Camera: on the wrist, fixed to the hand. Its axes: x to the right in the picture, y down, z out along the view.
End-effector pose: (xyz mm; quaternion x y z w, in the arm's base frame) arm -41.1 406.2 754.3 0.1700 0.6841 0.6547 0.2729
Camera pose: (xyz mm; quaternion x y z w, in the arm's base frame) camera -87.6 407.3 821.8 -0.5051 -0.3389 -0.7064 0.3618
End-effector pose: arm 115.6 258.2 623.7 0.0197 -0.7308 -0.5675 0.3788
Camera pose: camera 140.4 249.9 701.4 -0.4611 -0.4280 -0.1577 0.7612
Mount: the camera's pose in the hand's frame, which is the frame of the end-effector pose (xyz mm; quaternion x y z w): 27.4 72.6 -26.4 -0.0620 0.1294 0.7176 0.6815
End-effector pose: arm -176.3 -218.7 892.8 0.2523 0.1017 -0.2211 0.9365
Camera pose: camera -120.4 -158.7 893.1 0.2155 0.0232 0.5603 0.7994
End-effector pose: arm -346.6 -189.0 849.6 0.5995 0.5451 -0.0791 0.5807
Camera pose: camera -295.9 -133.4 882.2 0.7740 0.0213 0.4742 0.4191
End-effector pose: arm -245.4 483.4 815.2 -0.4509 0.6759 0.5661 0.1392
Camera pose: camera -307.8 444.0 851.0 -0.0959 -0.7671 -0.4693 0.4268
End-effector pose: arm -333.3 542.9 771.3 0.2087 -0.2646 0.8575 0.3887
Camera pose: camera -410.5 533.9 745.2 0.1827 0.3330 -0.8739 0.3033
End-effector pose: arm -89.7 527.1 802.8 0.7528 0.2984 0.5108 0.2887
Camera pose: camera -95.1 503.3 881.1 -0.6432 0.3312 -0.6712 0.1617
